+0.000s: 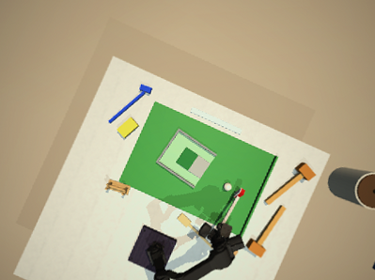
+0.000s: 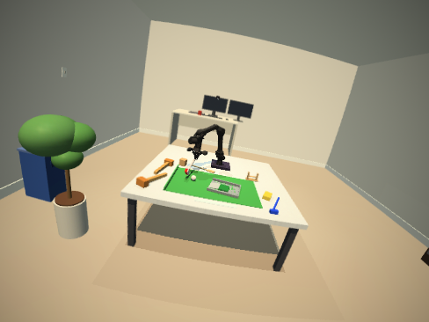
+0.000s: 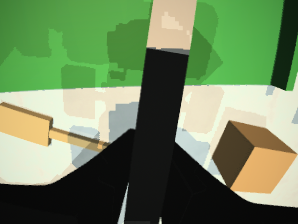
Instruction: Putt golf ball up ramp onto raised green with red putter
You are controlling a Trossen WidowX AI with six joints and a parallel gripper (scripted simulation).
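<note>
My gripper tip is 12 cm short of the red putter and 1 cm to the left of it. The rest, counted from my gripper tip: white golf ball: 22 cm ahead, 3 cm to the left, 8 cm below; then yellow block: 27 cm ahead, 65 cm to the left, 9 cm below; then small wooden bench: 5 cm behind, 56 cm to the left, 7 cm below.
</note>
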